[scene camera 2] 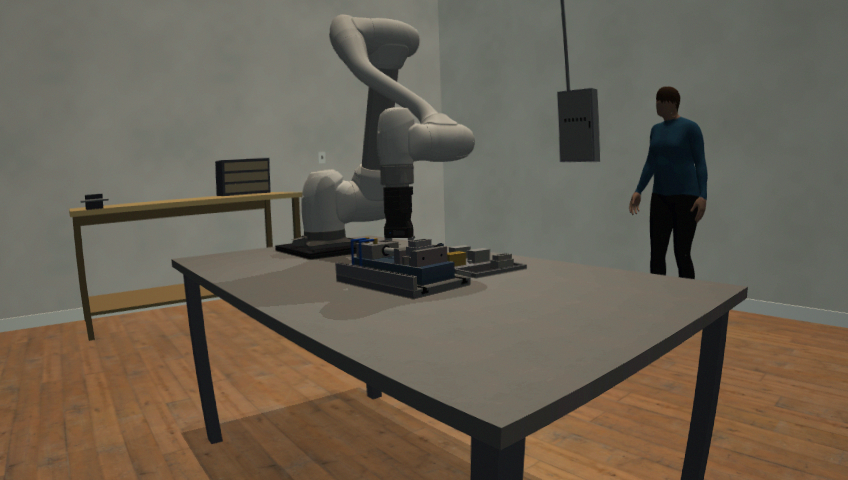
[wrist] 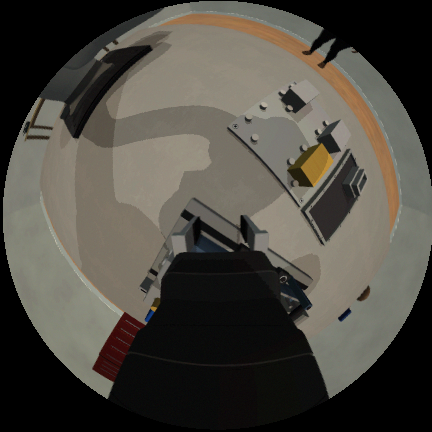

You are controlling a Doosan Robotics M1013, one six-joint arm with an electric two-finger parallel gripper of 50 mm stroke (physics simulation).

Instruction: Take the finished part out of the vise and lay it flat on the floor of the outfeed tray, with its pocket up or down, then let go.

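Places are measured from the arm's base along level axes (x ahead, y left, z up), in millimetres.
Where they show: gripper, fingertip midpoint: (wrist: 219,223); arm's base, link origin: (scene camera 2: 325,244).
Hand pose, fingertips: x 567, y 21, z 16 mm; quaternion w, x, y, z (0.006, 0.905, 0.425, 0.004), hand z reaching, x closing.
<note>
Things, the pixels of their top centre, and the offset from my fingertips. "*": a spot on its surface instead.
- vise, top centre: (wrist: 240,327) (scene camera 2: 399,244) 118 mm ahead, 67 mm right, 61 mm up
- light grey stepped block, top centre: (scene camera 2: 419,240) 188 mm ahead, 48 mm right, 77 mm up
- outfeed tray, surface spot: (wrist: 325,217) * 133 mm ahead, 148 mm left, 32 mm down
- grey pocketed block, top centre: (wrist: 362,181) (scene camera 2: 502,254) 123 mm ahead, 254 mm left, 3 mm up
- grey plate with pegs, top centre: (wrist: 303,131) 17 mm back, 199 mm left, 30 mm down
- yellow block, top centre: (wrist: 318,163) (scene camera 2: 454,252) 25 mm ahead, 156 mm left, 6 mm up
- blue bracket, surface spot: (scene camera 2: 358,252) * 10 mm ahead, 133 mm right, 35 mm up
The vise (scene camera 2: 437,272) (wrist: 209,246) has a blue body on a grey base. A light grey stepped block (scene camera 2: 420,242) shows at the top of its jaws in the scene view; I cannot tell whether it is the finished part. My gripper (scene camera 2: 399,239) (wrist: 219,223) is open and empty, pointing down low over the vise, behind the front jaw as the scene view shows it. The black gripper body hides much of the vise in the wrist view. The outfeed tray (scene camera 2: 501,271) (wrist: 325,217) has a dark floor, and a grey pocketed block (scene camera 2: 502,259) (wrist: 355,181) is at its far end.
A grey plate with pegs (wrist: 270,145) lies beside the tray, bearing a yellow block (scene camera 2: 457,257) (wrist: 311,165) and two grey blocks (wrist: 300,96) (wrist: 334,136). A blue bracket (scene camera 2: 358,252) stands at the vise's left end in the scene view. A person (scene camera 2: 678,155) stands beyond the table.
</note>
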